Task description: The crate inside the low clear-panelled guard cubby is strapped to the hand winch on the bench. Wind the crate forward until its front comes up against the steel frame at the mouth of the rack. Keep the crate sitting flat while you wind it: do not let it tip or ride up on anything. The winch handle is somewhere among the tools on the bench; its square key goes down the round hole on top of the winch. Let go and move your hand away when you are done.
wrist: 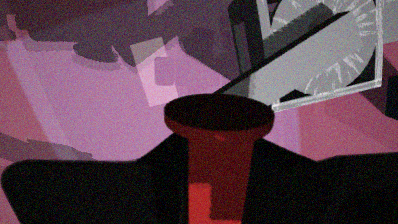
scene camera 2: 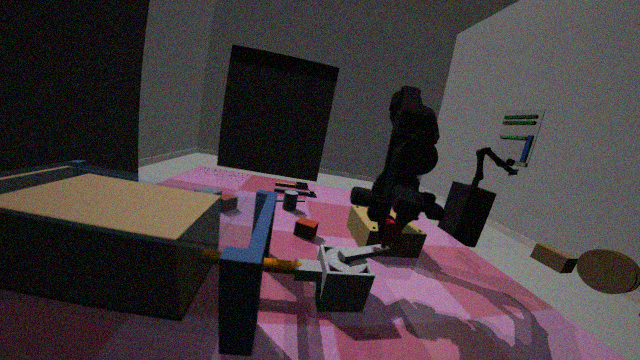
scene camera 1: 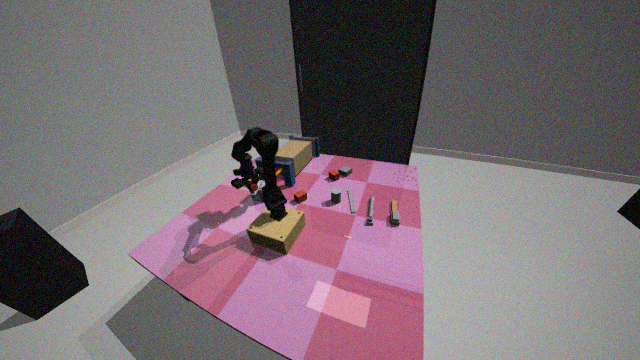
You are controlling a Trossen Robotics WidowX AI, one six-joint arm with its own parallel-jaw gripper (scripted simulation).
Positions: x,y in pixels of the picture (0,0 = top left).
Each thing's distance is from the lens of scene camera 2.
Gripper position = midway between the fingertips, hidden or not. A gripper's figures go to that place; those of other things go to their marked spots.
my gripper (scene camera 2: pixel 385 240): 0.46 m
blue steel frame (scene camera 2: pixel 252 266): 0.24 m
grey hand winch (scene camera 2: pixel 346 290): 0.40 m
The marked spots on the blue steel frame and the grey hand winch are 0.21 m apart.
